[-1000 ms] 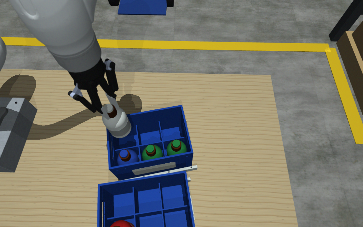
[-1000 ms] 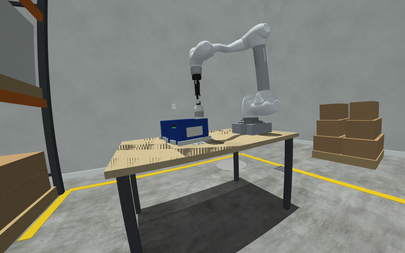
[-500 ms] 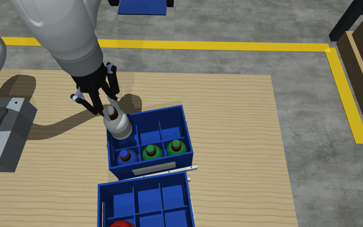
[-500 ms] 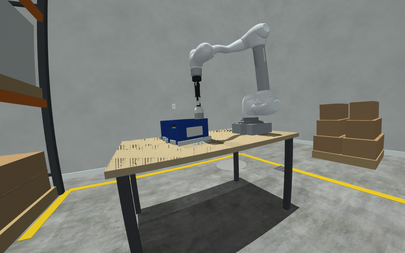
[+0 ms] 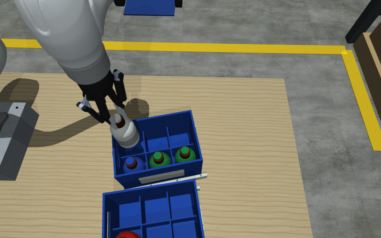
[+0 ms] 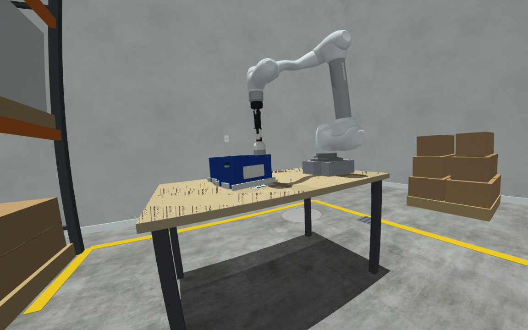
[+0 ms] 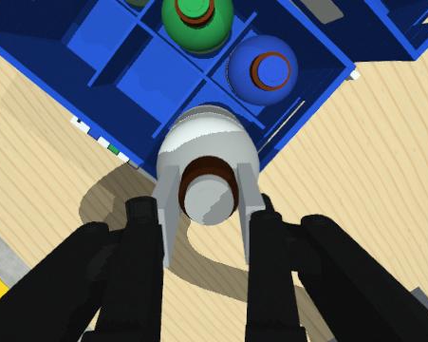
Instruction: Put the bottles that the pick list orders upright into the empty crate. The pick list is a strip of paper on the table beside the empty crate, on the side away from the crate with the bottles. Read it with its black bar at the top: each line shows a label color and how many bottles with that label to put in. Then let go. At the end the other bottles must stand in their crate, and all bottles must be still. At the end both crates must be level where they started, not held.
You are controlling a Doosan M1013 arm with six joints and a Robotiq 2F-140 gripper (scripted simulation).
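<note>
Now: the white bottle 8 cm below my hand. The rest, counted from my hand: pick list 5 cm ahead, 11 cm to the left, 30 cm below; then blue bottle 2 cm ahead, 8 cm to the right, 22 cm below; then red bottle 3 cm ahead, 31 cm to the right, 22 cm below.
</note>
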